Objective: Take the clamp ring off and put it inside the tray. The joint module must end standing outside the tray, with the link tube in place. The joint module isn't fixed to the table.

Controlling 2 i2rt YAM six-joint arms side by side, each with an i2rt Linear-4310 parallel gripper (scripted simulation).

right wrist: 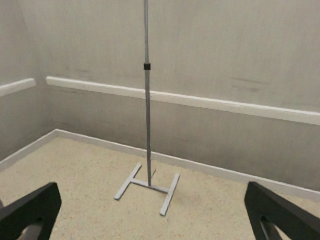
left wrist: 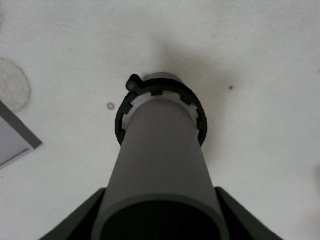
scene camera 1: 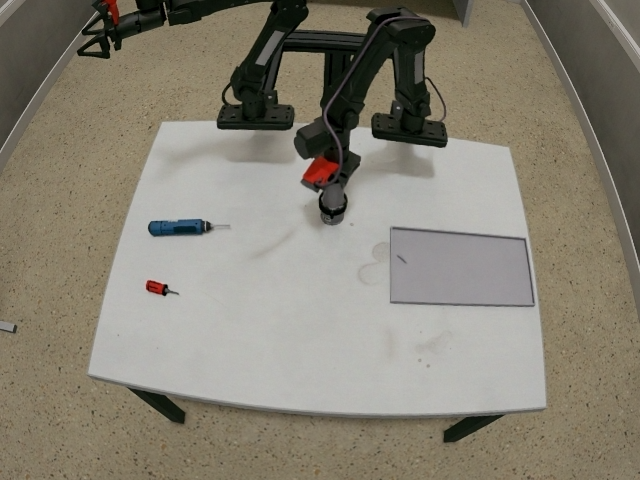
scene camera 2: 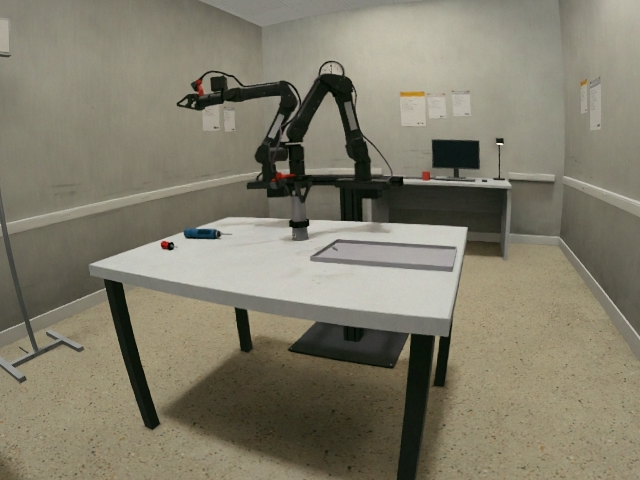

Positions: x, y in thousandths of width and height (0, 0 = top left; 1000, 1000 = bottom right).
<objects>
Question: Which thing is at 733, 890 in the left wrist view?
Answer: My left gripper.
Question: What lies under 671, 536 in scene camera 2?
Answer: A grey tray.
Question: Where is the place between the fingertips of my right gripper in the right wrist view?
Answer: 480, 794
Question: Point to a blue electric screwdriver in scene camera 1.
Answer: At 288, 472
</objects>
